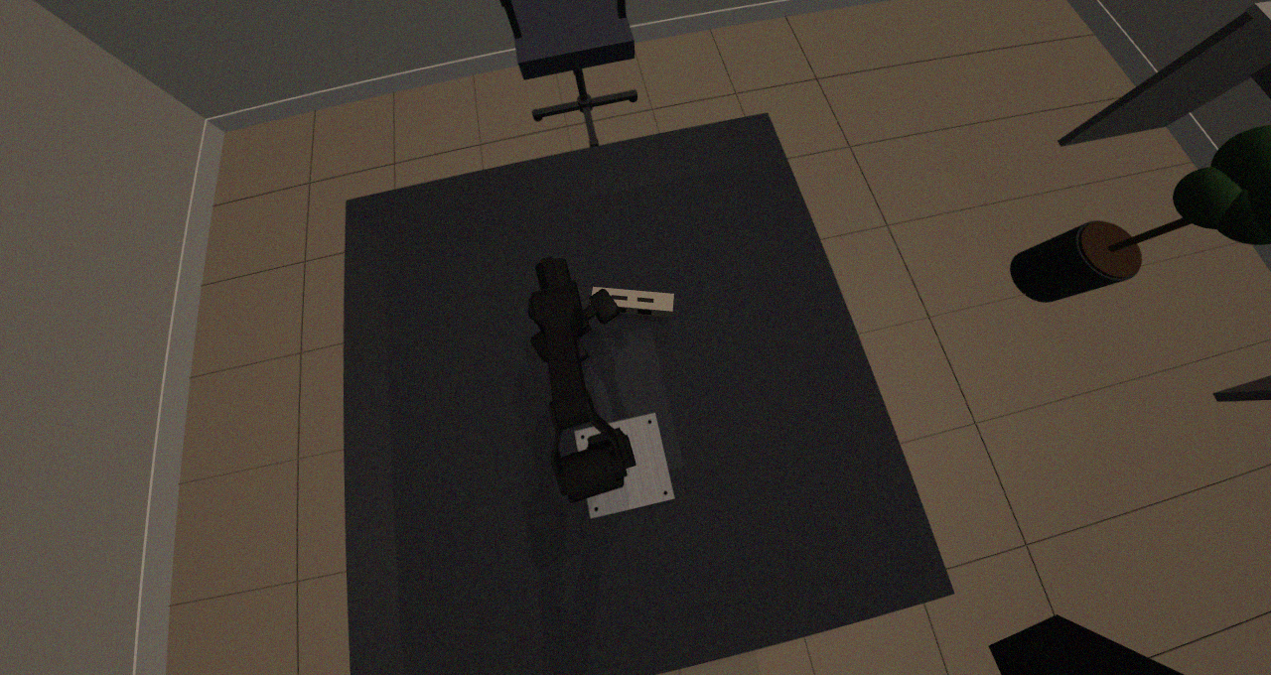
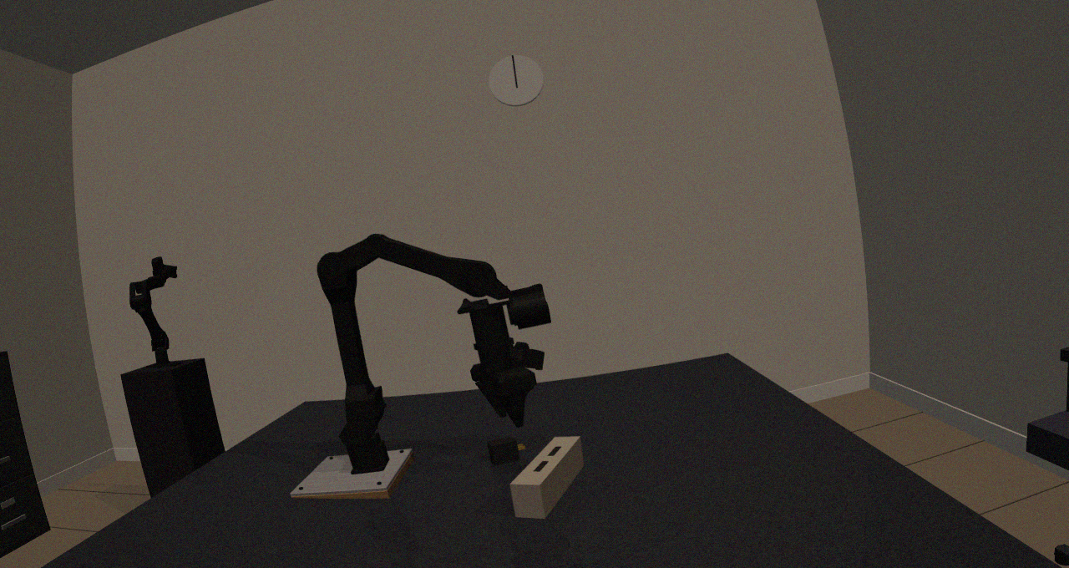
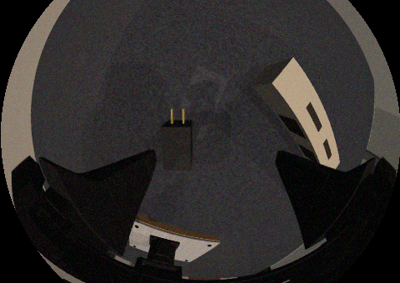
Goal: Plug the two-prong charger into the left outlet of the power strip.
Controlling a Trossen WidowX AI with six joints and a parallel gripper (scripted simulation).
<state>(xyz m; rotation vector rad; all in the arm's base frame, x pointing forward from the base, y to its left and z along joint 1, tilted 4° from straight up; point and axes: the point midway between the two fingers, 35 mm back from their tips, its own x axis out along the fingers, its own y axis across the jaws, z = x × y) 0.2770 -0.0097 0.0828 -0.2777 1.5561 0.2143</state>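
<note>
The two-prong charger is 1 cm behind my gripper tip, 4 cm to the left of it and 6 cm below it.
</note>
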